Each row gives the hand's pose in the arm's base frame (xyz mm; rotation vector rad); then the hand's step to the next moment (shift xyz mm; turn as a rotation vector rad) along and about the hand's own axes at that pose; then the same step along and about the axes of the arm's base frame.
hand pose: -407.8 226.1 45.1 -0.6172 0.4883 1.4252
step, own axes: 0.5 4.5 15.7 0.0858 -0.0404 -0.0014
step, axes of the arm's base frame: -5.2 10.8 11.0 0.0484 0.0622 -0.0528
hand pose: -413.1 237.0 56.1 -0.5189 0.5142 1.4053
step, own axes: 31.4 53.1 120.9 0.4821 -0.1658 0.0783
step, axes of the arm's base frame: -46.2 104.3 73.5 0.2135 0.4087 -0.2311
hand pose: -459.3 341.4 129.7 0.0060 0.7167 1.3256
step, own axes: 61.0 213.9 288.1 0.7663 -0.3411 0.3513
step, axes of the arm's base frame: -45.8 224.3 283.0 0.5156 0.7163 -0.2192
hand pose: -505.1 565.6 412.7 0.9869 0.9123 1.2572
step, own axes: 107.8 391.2 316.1 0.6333 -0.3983 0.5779
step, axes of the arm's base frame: 182.3 97.0 471.1 0.7344 0.5614 -0.1979
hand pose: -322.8 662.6 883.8 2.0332 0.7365 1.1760
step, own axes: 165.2 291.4 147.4 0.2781 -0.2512 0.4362
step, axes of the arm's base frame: 243.5 -97.1 255.4 0.4742 0.2453 -0.2137
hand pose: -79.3 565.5 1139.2 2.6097 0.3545 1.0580
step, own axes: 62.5 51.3 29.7 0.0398 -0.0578 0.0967
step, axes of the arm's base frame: 70.4 -31.9 38.0 0.0896 0.0490 -0.0620
